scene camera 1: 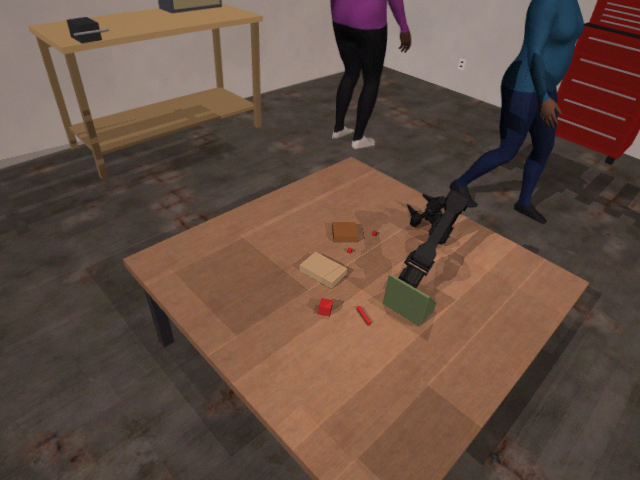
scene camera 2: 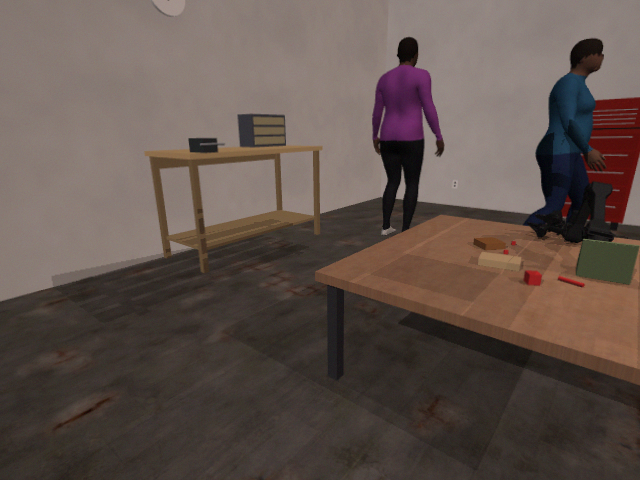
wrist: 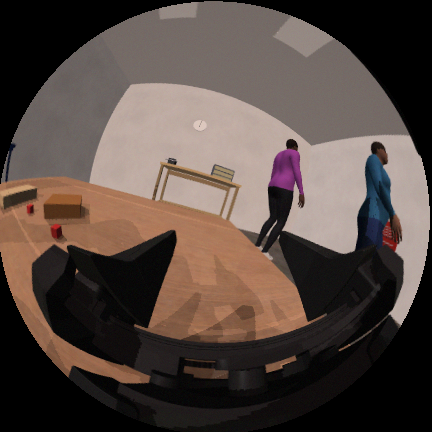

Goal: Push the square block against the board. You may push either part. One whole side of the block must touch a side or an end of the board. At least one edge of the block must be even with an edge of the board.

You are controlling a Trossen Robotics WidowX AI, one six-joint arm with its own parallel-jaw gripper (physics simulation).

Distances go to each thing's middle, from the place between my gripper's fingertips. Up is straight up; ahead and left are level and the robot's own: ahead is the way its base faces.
Labels:
I see my gripper 33 cm to the right of the brown square block (wrist: 57,205), 14 cm short of it and 7 cm above it. The rest, counted from my hand: pale tan board (scene camera 1: 317,266): 57 cm to the left, 7 cm below, 7 cm ahead.

